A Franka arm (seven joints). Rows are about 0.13 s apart.
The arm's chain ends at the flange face. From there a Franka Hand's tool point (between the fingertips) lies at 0.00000 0.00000 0.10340 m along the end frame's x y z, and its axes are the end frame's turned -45 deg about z.
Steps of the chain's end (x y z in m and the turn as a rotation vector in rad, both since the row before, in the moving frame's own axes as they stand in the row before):
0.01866, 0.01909, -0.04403, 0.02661, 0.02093, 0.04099
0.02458, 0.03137, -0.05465, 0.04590, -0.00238, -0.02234
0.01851, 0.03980, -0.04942, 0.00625, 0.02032, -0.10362
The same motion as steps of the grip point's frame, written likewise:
0.00318, 0.02635, -0.04409, 0.00402, 0.03362, 0.04099
-0.00166, 0.03600, -0.05476, 0.03414, 0.03077, -0.02234
-0.01306, 0.04216, -0.04944, -0.00995, 0.01879, -0.10362

